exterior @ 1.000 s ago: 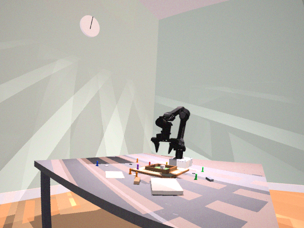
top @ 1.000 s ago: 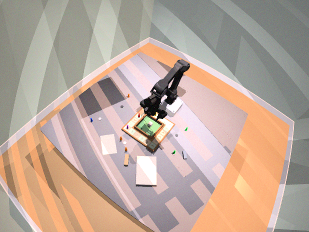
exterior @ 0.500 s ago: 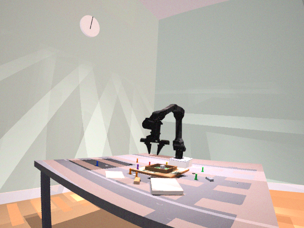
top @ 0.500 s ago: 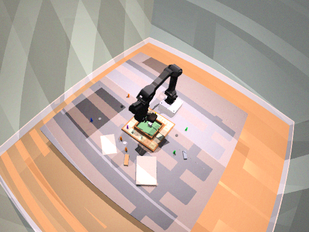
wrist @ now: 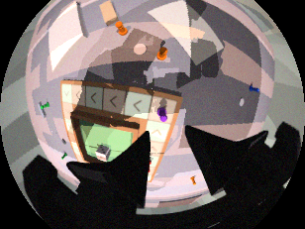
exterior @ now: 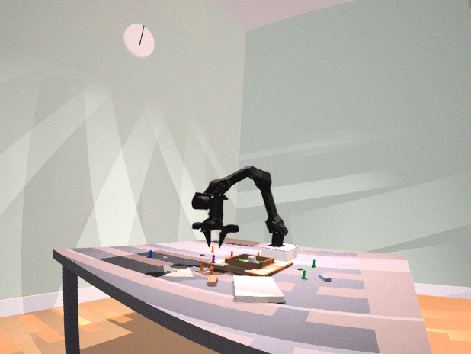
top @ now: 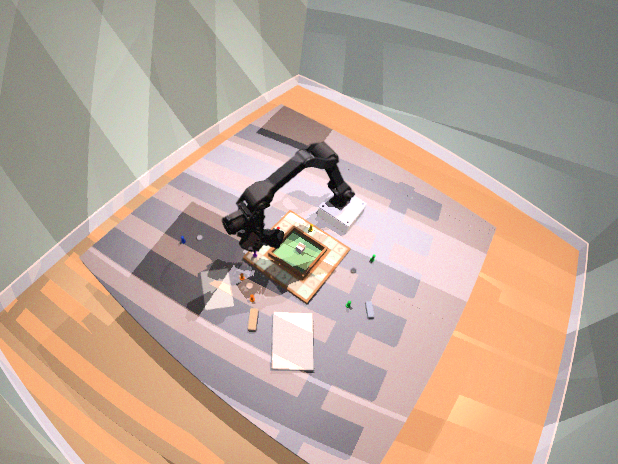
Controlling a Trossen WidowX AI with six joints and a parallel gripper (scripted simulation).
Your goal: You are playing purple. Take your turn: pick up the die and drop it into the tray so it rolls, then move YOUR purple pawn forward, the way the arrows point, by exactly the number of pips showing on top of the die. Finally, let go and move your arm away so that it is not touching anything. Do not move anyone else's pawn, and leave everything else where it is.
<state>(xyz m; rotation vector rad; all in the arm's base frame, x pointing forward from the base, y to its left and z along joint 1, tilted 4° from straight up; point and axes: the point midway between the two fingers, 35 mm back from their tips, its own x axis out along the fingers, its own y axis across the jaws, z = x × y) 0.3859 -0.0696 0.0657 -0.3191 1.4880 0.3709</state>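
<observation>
Right now my gripper tip is 5 cm above the purple pawn. Also, from my gripper tip: green-floored tray 12 cm behind, 10 cm to the left, 7 cm below; red pawn 13 cm behind, 1 cm to the right, 5 cm below; white card 19 cm ahead, 7 cm below.
</observation>
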